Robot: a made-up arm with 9 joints.
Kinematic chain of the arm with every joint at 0, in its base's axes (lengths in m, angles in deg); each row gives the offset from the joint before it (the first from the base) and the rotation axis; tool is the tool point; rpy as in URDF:
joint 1: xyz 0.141 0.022 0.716 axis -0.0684 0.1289 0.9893
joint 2: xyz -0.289 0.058 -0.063 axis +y
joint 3: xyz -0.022 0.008 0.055 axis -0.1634 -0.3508 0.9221
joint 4: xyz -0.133 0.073 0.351 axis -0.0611 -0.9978 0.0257
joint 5: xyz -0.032 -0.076 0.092 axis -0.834 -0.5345 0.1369
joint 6: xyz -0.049 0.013 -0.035 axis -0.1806 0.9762 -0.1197
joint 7: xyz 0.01 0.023 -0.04 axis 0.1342 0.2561 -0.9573
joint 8: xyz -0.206 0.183 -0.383 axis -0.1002 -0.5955 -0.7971
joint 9: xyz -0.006 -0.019 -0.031 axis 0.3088 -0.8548 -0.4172
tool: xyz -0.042 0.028 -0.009 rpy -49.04 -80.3 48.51
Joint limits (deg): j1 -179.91..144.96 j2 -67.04..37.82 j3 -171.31..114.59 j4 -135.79..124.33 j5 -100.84..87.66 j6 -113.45..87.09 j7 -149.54..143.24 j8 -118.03..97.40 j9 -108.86..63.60
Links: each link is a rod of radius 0.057 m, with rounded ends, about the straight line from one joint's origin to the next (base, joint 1, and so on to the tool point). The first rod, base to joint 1, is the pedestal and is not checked.
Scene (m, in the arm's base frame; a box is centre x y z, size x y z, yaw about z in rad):
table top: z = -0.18
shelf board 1: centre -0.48 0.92 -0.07 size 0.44 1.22 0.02 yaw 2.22
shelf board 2: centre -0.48 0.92 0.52 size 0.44 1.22 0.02 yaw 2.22
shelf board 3: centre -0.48 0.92 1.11 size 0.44 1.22 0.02 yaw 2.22
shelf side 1: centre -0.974 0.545 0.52 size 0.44 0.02 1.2 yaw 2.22
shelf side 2: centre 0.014 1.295 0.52 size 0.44 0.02 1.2 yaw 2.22
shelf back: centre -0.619 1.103 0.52 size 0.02 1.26 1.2 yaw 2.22
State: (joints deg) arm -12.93 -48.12 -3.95 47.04 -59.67 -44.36 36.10 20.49 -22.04
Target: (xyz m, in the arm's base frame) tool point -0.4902 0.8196 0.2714
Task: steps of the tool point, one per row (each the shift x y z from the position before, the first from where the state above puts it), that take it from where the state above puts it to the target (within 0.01 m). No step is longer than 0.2 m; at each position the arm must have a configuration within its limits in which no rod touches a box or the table.
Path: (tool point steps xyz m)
1: 0.1620 0.0026 -0.0994
2: 0.1576 -0.0505 -0.0722
3: 0.1328 -0.0949 -0.0469
4: -0.0900 0.0050 -0.1094
5: -0.0893 -0.0393 -0.1206
6: -0.0758 -0.0859 -0.1209
7: -0.0916 0.1153 -0.0292
8: -0.0882 0.1213 0.0292

